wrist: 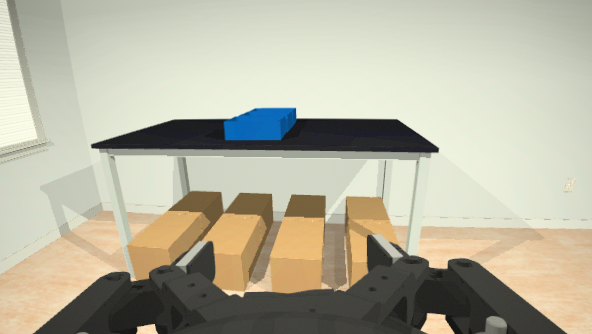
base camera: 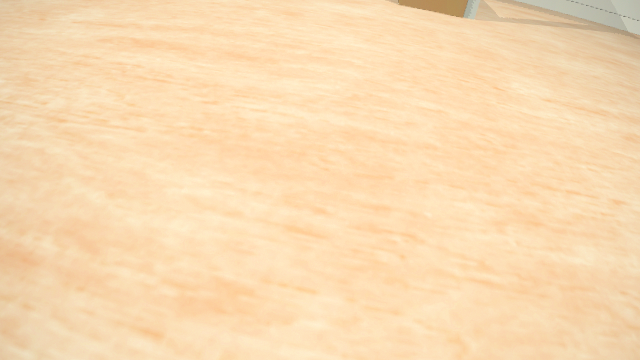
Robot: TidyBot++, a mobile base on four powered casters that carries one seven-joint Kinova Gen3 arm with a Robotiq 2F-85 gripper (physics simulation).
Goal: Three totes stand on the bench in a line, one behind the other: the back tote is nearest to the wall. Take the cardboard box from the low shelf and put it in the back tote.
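Frame: origin at the arm's base, x ahead, y left, z up, level; centimetres.
Where they show: gripper, fingertip midpoint: [wrist: 290,255].
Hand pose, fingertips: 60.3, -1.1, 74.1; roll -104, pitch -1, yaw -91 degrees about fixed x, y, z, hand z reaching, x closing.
Observation:
Things, the pixels of their top centre, and the offset from my fingertips, as dx, dy, dz. "*": a spot on its surface instead. Level surfaces: height alone.
- bench, its level: dz -22.3
- front tote, middle of its top: [wrist: 256,118] +144.0, +15.6, -12.3
- back tote, middle of its top: [wrist: 266,113] +166.5, +11.2, -12.3
- pale bench leg, surface spot: [base camera: 471,9] * +111.7, -66.6, -109.6
Three blue totes stand in a line on the bench [wrist: 350,136] in the wrist view. The front tote [wrist: 253,130] hides most of the others; the back tote [wrist: 277,111] is at the far end, near the wall. Their insides are hidden. My gripper [wrist: 290,255] is open and empty, well short of the bench. A small cardboard box on a low shelf does not show distinctly in either view.
Four rows of large brown boxes [wrist: 298,240] stand under the bench. A brown box [base camera: 432,7] and a pale bench leg [base camera: 471,9] show at the base view's top edge. A window [wrist: 17,85] is at left.

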